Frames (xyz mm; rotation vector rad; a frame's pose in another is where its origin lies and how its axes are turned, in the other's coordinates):
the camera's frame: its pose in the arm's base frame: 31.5 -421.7 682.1 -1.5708 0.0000 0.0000
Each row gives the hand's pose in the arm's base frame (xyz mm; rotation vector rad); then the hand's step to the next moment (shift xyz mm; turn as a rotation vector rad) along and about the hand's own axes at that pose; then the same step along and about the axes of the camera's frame.
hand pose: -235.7 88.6 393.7 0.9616 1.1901 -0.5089
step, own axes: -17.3 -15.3 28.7 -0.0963 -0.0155 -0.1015
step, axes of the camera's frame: -2.0 -12.5 -34.6 -0.0986 -0.0781 0.0632
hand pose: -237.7 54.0 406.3 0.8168 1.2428 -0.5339
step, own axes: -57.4 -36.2 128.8 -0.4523 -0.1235 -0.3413
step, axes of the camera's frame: 36.6 -59.9 -127.6 -0.4184 -0.3686 0.1592
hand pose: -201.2 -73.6 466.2 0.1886 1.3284 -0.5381
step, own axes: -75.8 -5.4 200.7 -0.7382 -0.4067 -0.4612
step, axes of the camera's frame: 161.3 -122.6 -70.7 -0.6969 -0.6600 0.0416
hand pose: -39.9 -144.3 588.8 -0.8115 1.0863 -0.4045
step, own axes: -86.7 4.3 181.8 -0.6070 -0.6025 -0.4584
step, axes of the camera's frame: 125.1 -91.3 128.8 -0.6200 -0.7266 -0.1710
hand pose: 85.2 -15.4 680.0 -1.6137 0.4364 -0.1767
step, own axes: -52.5 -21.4 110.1 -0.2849 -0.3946 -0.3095
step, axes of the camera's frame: -3.5 -18.0 122.5 -0.3067 -0.4603 -0.1635
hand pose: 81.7 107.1 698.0 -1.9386 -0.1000 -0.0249
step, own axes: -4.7 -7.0 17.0 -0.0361 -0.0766 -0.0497
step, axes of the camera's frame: -5.8 0.0 18.1 -0.0407 -0.0869 -0.0209
